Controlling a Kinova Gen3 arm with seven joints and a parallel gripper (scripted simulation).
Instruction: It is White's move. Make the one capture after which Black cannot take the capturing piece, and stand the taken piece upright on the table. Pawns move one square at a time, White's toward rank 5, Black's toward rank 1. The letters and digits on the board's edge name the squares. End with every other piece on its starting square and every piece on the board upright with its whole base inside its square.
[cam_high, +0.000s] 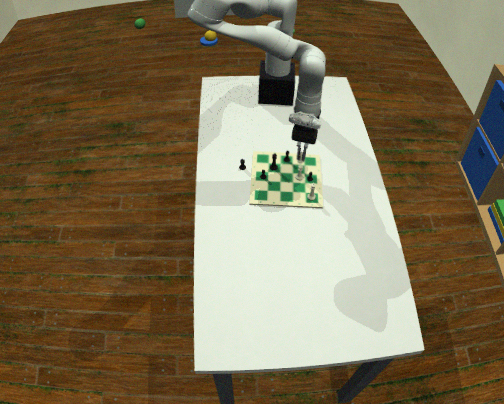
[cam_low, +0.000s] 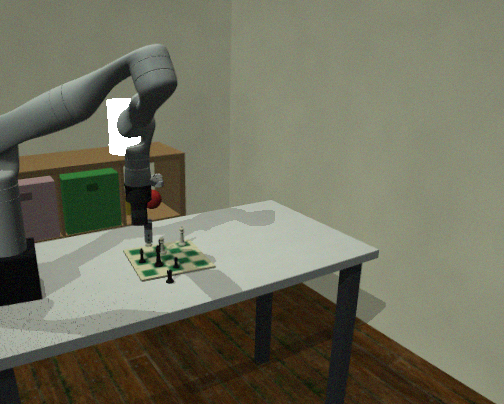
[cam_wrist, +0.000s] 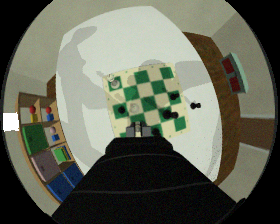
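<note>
Right now my hand is 8 cm to the left of the tall black piece and 3 cm above it. Also, from my hand: tall white piece 12 cm ahead, 3 cm to the left, 3 cm below; green-and-cream chessboard 7 cm below, 4 cm to the right, 4 cm ahead.
</note>
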